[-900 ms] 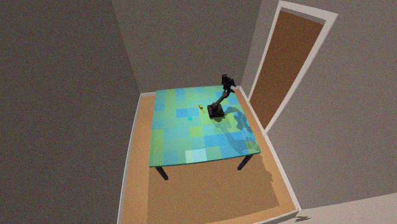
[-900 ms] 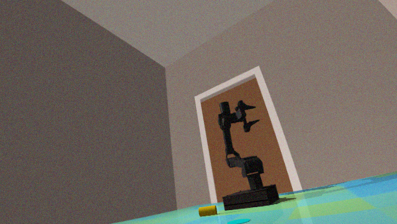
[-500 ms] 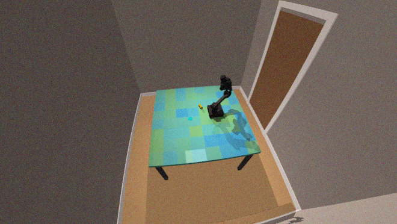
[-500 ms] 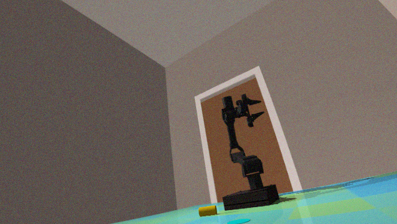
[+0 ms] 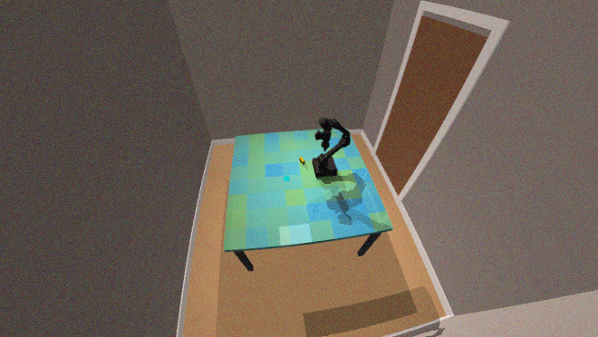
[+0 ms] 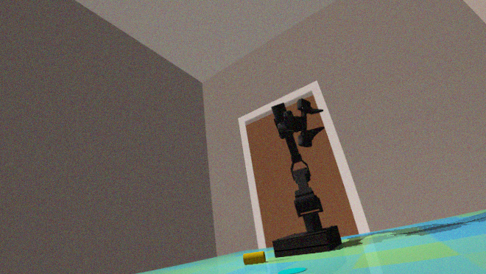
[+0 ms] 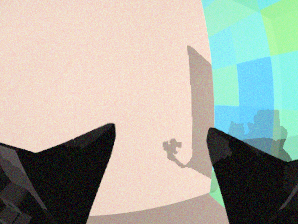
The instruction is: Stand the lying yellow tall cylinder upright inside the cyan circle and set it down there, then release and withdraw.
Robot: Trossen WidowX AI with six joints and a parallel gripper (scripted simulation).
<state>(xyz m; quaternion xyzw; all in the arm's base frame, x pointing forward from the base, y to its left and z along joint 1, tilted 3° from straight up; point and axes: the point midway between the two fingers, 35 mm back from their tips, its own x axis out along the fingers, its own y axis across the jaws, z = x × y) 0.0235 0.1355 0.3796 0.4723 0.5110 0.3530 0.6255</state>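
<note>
My gripper tip is 13 cm short of the yellow tall cylinder, 31 cm to the left of it and 42 cm above it. The rest, counted from my gripper tip: cyan circle: 29 cm ahead, 10 cm to the right, 43 cm below.
</note>
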